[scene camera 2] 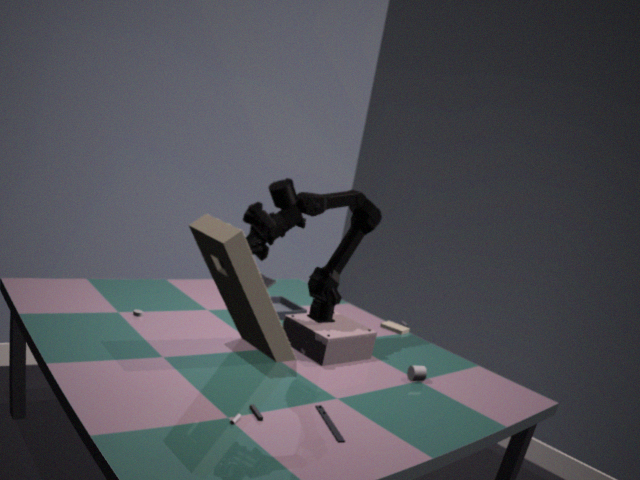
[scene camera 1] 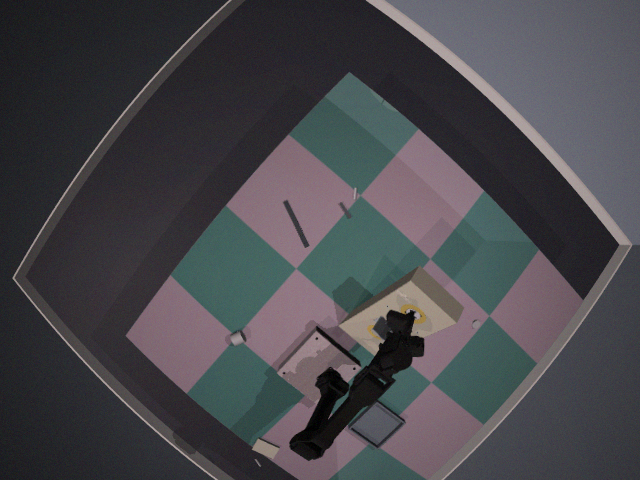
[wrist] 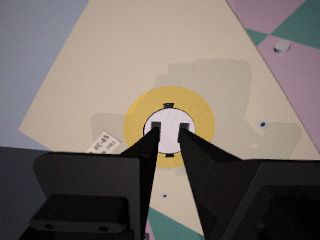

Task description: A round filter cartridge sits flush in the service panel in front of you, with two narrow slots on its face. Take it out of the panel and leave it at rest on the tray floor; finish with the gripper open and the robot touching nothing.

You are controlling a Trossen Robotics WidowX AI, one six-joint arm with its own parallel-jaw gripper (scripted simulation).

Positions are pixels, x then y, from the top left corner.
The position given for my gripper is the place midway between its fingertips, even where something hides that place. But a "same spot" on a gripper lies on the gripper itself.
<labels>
my gripper: scene camera 2; scene camera 1 413, 314; wrist
same spot on beige service panel: (wrist: 114, 71) = (scene camera 1: 428, 309)
same spot on my gripper: (wrist: 81, 188) = (scene camera 2: 252, 228)
</labels>
